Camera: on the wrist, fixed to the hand. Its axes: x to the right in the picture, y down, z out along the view.
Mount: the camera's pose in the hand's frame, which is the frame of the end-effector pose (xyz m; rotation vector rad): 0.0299 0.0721 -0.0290 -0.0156 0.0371 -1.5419
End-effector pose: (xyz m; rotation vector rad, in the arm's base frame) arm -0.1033 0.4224 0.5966 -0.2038 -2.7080 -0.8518
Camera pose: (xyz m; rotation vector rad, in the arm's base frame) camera -0.1089 0.4658 0.6675 -1.8153 2.1455 0.9620
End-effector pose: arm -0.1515 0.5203 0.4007 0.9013 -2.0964 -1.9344
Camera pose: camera -0.1847 0.4792 0.4650 -1.8183 0.7296 1.3128
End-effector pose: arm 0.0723 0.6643 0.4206 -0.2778 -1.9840 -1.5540
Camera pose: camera 0.0942 0.6526 0.5001 -1.2791 1.6918 1.7911
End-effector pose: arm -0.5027 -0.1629 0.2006 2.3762 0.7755 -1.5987
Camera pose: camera -0.4339 -0.2024 0.1754 -1.0539 -1.9750 1.1367
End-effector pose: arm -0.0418 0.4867 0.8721 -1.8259 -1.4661 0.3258
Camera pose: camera 0.0375 0.4987 0.8498 -0.3020 -2.3247 -0.4851
